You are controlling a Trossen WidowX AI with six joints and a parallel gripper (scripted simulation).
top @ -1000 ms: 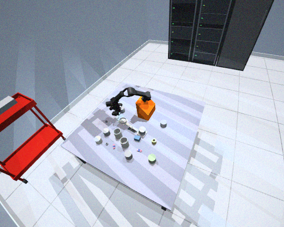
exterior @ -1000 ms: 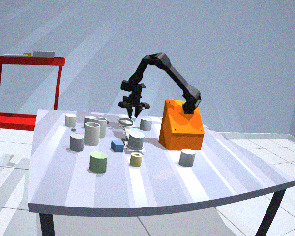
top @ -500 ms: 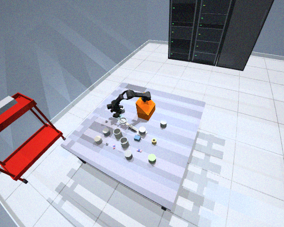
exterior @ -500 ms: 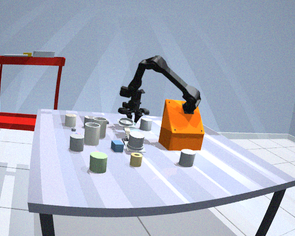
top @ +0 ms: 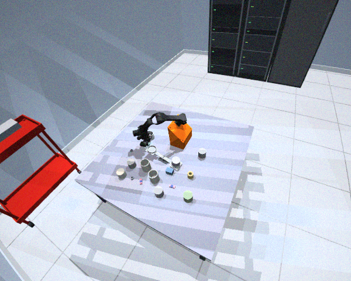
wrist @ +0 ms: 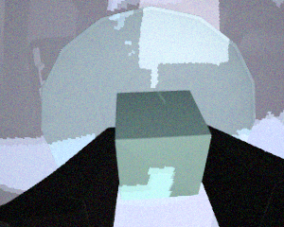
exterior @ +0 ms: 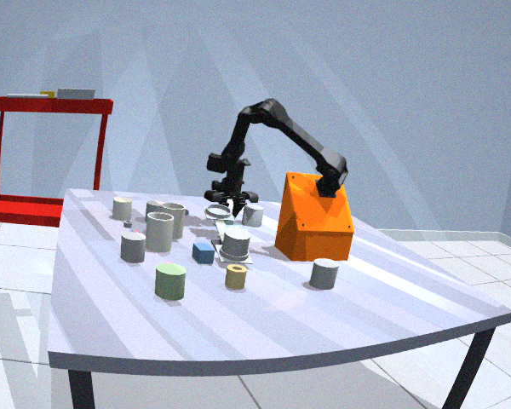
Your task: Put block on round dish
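The teal block lies 1 cm above my gripper tip. Also, from my gripper tip: small balance: 23 cm to the left, 10 cm ahead, 1 cm above; yellow ring: 52 cm to the left, 16 cm ahead, 1 cm above; pale round dish: 1 cm below.
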